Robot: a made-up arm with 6 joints. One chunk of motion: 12 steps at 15 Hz.
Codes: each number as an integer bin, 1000 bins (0 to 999) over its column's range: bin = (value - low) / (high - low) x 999, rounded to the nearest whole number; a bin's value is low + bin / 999 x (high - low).
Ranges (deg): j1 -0.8..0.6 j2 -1.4..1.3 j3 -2..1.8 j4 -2.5..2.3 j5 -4.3..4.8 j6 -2.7..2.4
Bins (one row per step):
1: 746 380 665 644 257 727
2: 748 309 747 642 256 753
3: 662 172 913 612 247 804
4: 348 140 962 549 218 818
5: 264 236 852 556 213 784
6: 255 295 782 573 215 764
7: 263 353 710 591 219 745
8: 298 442 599 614 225 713
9: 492 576 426 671 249 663
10: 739 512 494 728 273 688
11: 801 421 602 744 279 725
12: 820 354 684 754 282 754
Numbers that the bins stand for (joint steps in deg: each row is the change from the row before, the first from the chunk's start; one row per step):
1: 0.245 -0.373 0.530 0.594 -1.959 1.011
2: 0.248 -0.565 0.841 0.585 -1.968 1.144
3: 0.128 -0.935 1.473 0.441 -2.050 1.405
4: -0.312 -1.022 1.659 0.138 -2.314 1.476
5: -0.430 -0.762 1.241 0.171 -2.360 1.302
6: -0.443 -0.603 0.975 0.253 -2.342 1.200
7: -0.431 -0.446 0.701 0.340 -2.305 1.103
8: -0.382 -0.205 0.278 0.450 -2.250 0.940
9: -0.111 0.157 -0.380 0.724 -2.032 0.685
10: 0.236 -0.016 -0.121 0.998 -1.813 0.812
11: 0.323 -0.262 0.290 1.075 -1.759 1.001
12: 0.349 -0.443 0.602 1.123 -1.731 1.149

